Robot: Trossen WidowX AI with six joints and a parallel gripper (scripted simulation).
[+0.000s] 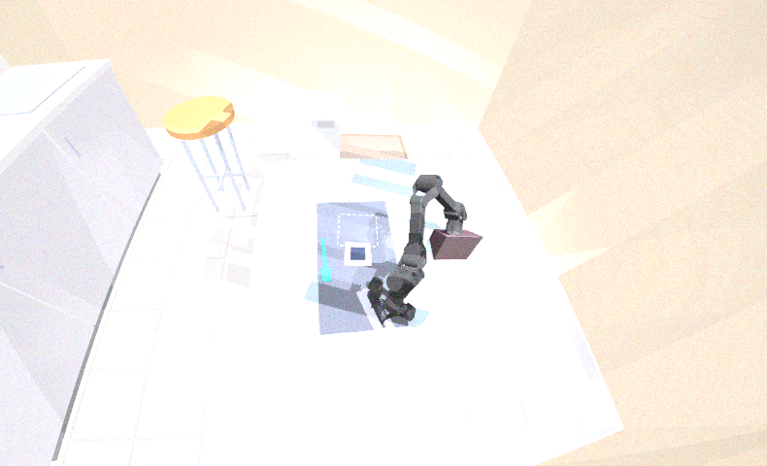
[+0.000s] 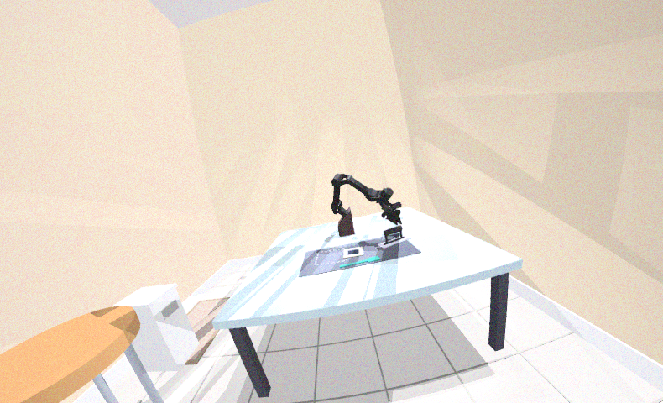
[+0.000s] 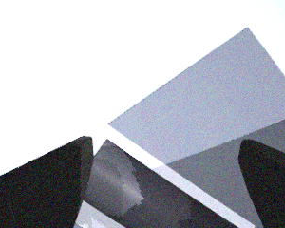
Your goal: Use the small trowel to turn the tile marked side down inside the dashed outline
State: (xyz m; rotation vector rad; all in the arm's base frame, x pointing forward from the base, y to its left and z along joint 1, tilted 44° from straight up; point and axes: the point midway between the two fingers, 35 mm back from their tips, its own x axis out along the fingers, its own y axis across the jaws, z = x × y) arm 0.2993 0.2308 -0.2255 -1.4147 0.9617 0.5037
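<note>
Right now my gripper tip is 300 mm to the left of the white tile, 100 mm above it and 80 mm short of it. Round my gripper tip: grey mat 280 mm to the right, 120 mm below, 80 mm ahead; teal trowel 240 mm to the right, 210 mm ahead, 100 mm below.
</note>
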